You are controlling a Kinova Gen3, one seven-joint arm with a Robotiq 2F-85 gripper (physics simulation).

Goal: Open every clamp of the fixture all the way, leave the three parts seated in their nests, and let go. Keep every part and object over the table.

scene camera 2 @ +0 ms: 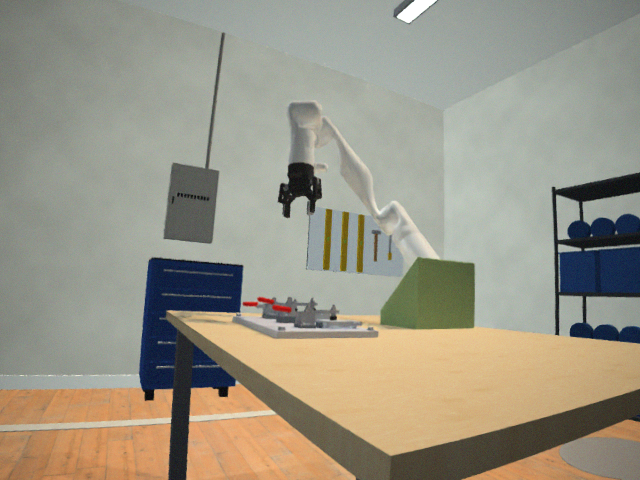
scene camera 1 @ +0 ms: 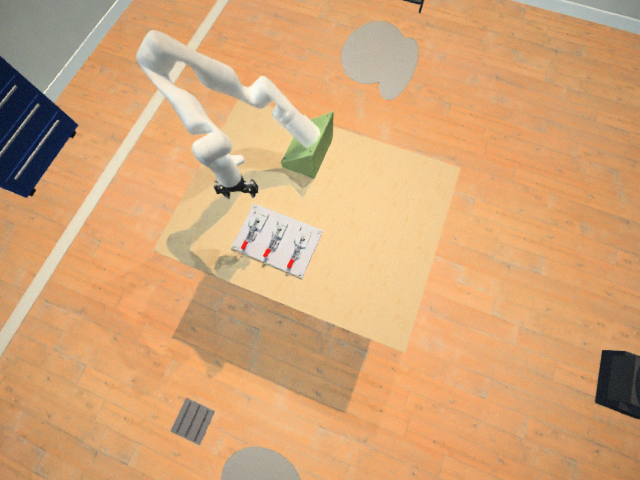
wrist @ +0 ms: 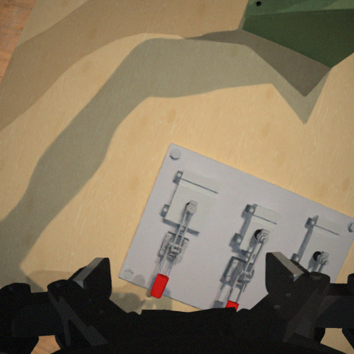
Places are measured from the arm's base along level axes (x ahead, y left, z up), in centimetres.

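Pixels of known places: gripper, between the fingertips: (scene camera 2: 298, 216) (scene camera 1: 241, 196); arm's base, origin of its link: (scene camera 2: 431, 273) (scene camera 1: 311, 139).
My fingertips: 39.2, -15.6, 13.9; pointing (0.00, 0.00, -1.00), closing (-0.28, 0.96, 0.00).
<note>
Ahead of a thing's pixels: the offset from my fingertips to its top centre, as dx, dy, dz. "spot": to the spot under its first point. Level surfaces: height alone.
The fixture plate {+4.9, +11.1, -28.7} (scene camera 1: 262, 241) (scene camera 2: 330, 334) (wrist: 215, 227) lies on the table. It bears three toggle clamps. The left clamp {spot: +4.0, +0.5, -24.7} (scene camera 1: 253, 227) (wrist: 174, 248), the middle clamp {+7.6, +10.7, -22.4} (scene camera 1: 276, 237) (wrist: 246, 275) and the right clamp {spot: +7.7, +22.2, -24.9} (scene camera 1: 299, 248) (wrist: 322, 258) look closed, arms reaching over the parts and red handles lying low. The left part (wrist: 202, 199), the middle part (wrist: 263, 218) and the right part (wrist: 322, 239) are pale blocks that look seated in their nests. My gripper (scene camera 1: 239, 195) (scene camera 2: 298, 212) (wrist: 187, 273) is open and empty, high above the fixture, touching nothing. It hides some handles in the wrist view.
The green wedge-shaped base (scene camera 1: 323, 147) (scene camera 2: 445, 294) (wrist: 300, 42) of the arm stands on the table {dz -30.2} (scene camera 1: 382, 227) (scene camera 2: 439, 382), behind the fixture. A blue drawer cabinet (scene camera 1: 31, 131) (scene camera 2: 193, 304) and a black shelf rack (scene camera 2: 555, 258) stand away from the table.
</note>
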